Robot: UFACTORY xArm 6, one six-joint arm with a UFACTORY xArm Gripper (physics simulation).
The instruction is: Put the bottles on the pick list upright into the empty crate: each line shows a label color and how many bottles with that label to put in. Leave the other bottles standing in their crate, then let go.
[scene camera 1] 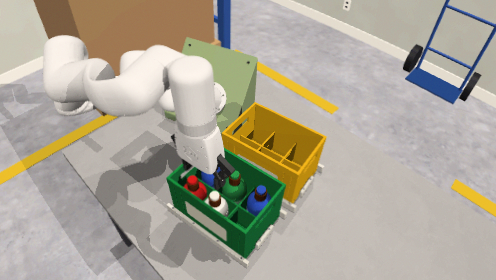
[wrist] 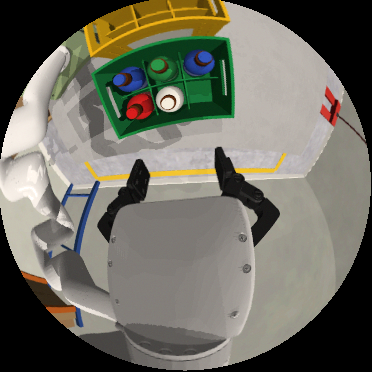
The gripper shows in scene camera 1 and in the wrist view. One and the same spot on the gripper: (wrist: pixel 232 183) is (scene camera 1: pixel 222 169).
